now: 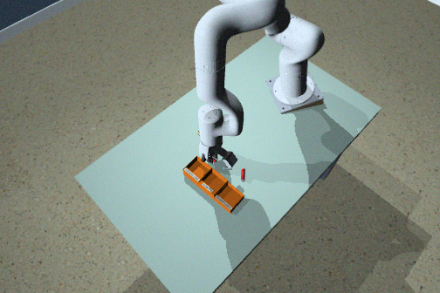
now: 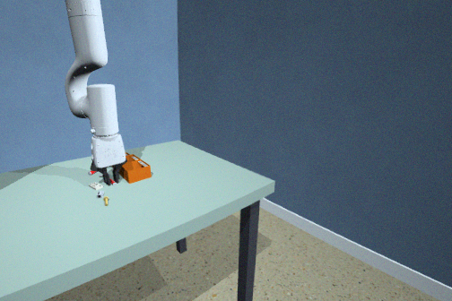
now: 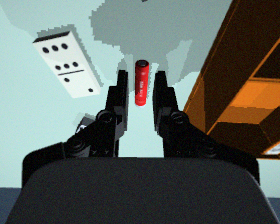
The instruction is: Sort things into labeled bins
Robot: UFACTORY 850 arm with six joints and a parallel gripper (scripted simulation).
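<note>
My gripper is now 50 mm past the white domino, 20 mm above it and 10 mm to the right of it. Round my hand: grey bolt 70 mm to the left, 20 mm below; orange bin row 90 mm ahead, 80 mm to the left; grey piece 60 mm to the right, 60 mm behind, 10 mm below.
</note>
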